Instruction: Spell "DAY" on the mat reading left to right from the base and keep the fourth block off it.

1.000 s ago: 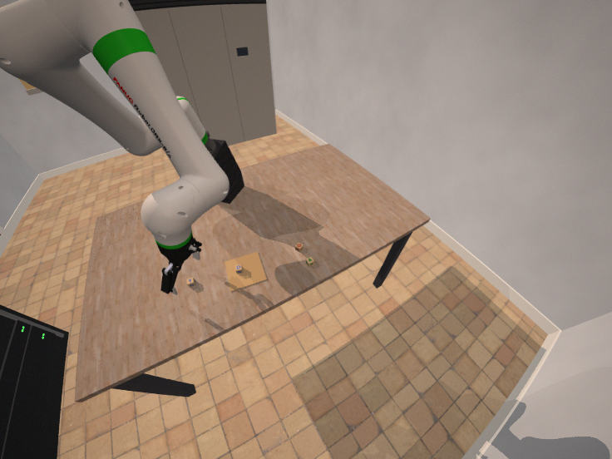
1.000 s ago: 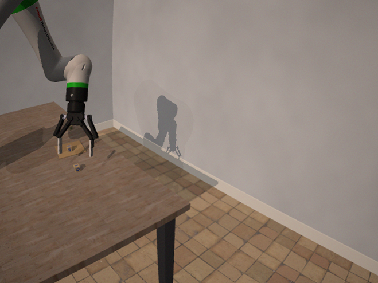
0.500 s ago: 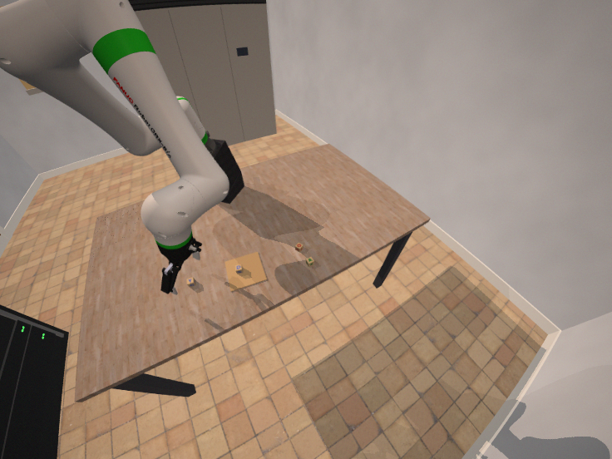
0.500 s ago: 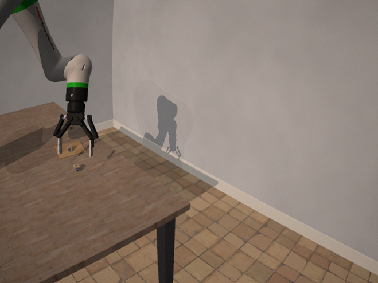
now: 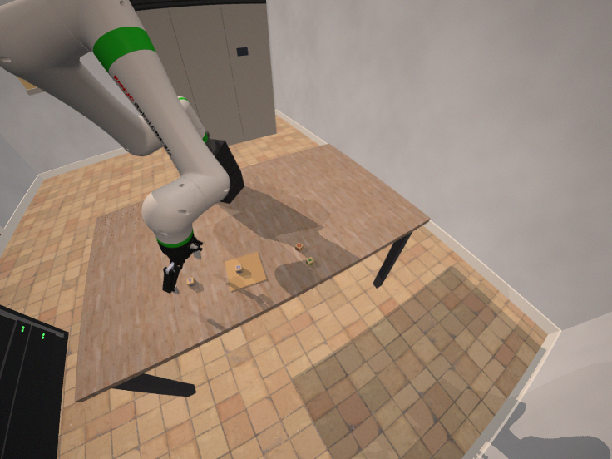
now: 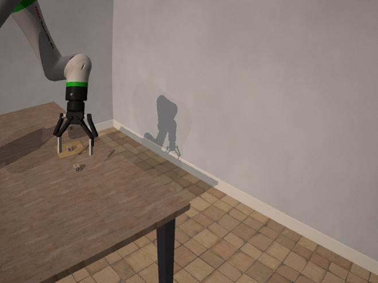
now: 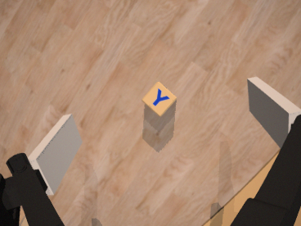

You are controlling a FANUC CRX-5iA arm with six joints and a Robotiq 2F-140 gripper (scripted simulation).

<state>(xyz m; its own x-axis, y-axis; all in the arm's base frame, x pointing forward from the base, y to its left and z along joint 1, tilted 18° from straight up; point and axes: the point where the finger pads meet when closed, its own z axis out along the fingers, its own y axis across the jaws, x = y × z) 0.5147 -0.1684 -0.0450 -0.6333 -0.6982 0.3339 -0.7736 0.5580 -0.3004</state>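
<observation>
Now: hand 10 mm short of the tan mat, 200 mm to the right of it and 80 mm above it. Also, from my hand: Y block: 10 mm behind, 10 mm to the right, 70 mm below; then O block: 430 mm to the left, 70 mm below.
</observation>
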